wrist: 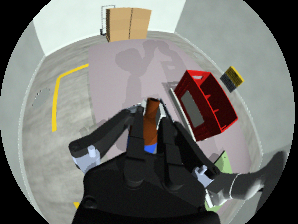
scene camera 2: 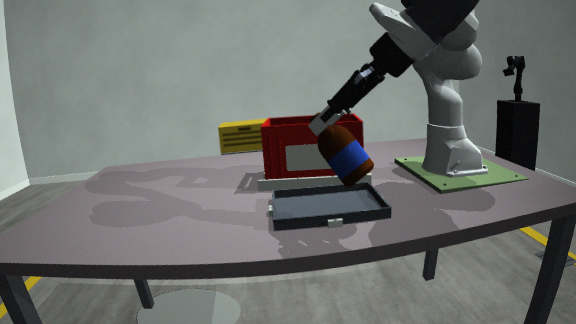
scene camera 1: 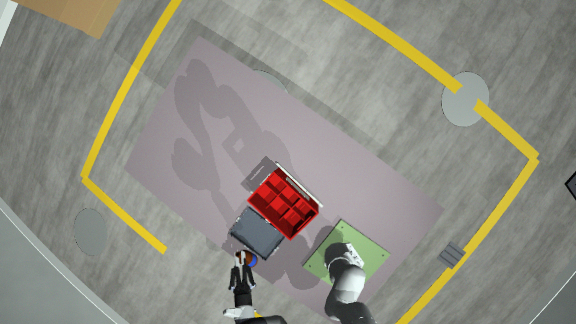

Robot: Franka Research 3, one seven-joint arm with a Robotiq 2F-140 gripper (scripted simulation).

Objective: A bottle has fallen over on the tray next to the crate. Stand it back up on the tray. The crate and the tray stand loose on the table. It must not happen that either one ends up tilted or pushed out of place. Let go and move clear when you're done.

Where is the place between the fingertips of my gripper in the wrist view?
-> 151,107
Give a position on a bottle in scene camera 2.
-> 343,153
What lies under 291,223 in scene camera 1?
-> A red crate.
